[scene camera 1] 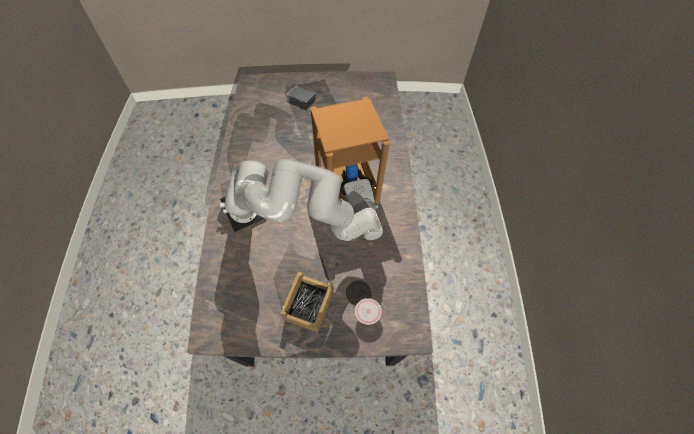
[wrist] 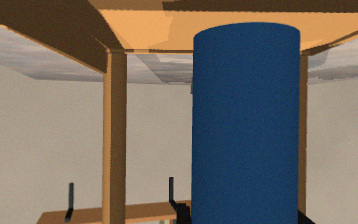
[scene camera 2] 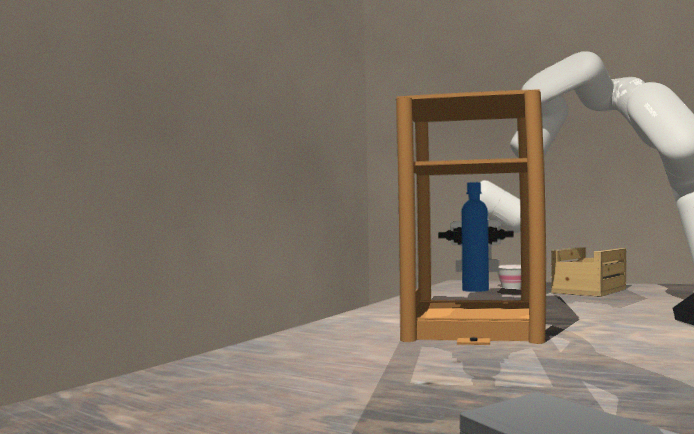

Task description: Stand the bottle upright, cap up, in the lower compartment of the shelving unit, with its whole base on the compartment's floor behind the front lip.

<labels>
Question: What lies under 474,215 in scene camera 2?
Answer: A blue bottle.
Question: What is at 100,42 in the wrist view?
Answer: An orange shelving unit.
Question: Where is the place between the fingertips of my gripper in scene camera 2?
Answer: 474,235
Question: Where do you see a blue bottle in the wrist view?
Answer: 246,76
</labels>
